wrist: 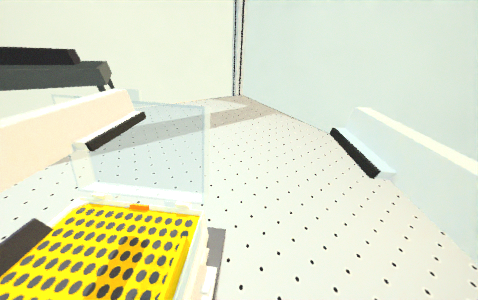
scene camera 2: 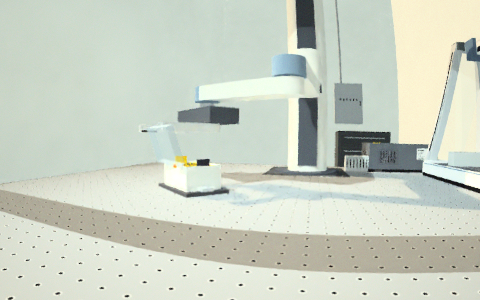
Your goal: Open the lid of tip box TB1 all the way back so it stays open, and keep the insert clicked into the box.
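Frame: origin at the arm's base, x up, y ahead, z left, level; centimetres.
Where they show: gripper, fingertip midpoint: (wrist: 236,111) (scene camera 2: 149,127); arm's base, origin of the base link: (scene camera 2: 307,174).
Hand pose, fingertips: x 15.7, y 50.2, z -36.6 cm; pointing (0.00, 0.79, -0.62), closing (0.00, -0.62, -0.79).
Things, the pixels of their top centre, and the offset from my fingertips. "pt": a spot on its surface instead.
- Tip box TB1, middle of its top: (scene camera 2: 191,161) dx -7.8, dy -0.6, dz +11.1 cm
- yellow insert, middle of its top: (wrist: 86,252) (scene camera 2: 191,157) dx -7.0, dy -0.6, dz +11.1 cm
- orange clip, middle of its top: (wrist: 138,205) dx -8.3, dy +2.5, dz +8.6 cm
- dark block, surface spot: (wrist: 22,245) (scene camera 2: 202,163) pt dx -8.0, dy +2.8, dz +15.3 cm
- grey unit, surface spot: (scene camera 2: 405,157) pt dx -8.4, dy -53.7, dz +77.1 cm
- white rack, surface spot: (scene camera 2: 356,156) pt dx -8.5, dy -54.6, dz +56.5 cm
Tip box TB1 (scene camera 2: 202,178) stands on a dark base plate (scene camera 2: 207,192) (wrist: 216,245). Its clear lid (scene camera 2: 166,143) (wrist: 155,165) stands up from the rear hinge, tilted back a little past upright. The yellow insert (scene camera 2: 181,160) (wrist: 100,250) sits in the box, with an orange clip (wrist: 139,207) at its rear edge; its front edge is cut off in the wrist view. My gripper (scene camera 2: 152,128) (wrist: 236,111) is open and empty, at the height of the lid's upper edge. The left finger overlaps the lid's upper left part in the wrist view; whether they touch is unclear.
A dark block (scene camera 2: 203,162) (wrist: 22,245) is at the box's side. The arm's column (scene camera 2: 307,132) stands to the right in the scene view. Behind it are a dark cabinet (scene camera 2: 345,142), a grey unit (scene camera 2: 405,157) and a white rack (scene camera 2: 356,156). A white frame (scene camera 2: 442,105) stands far right.
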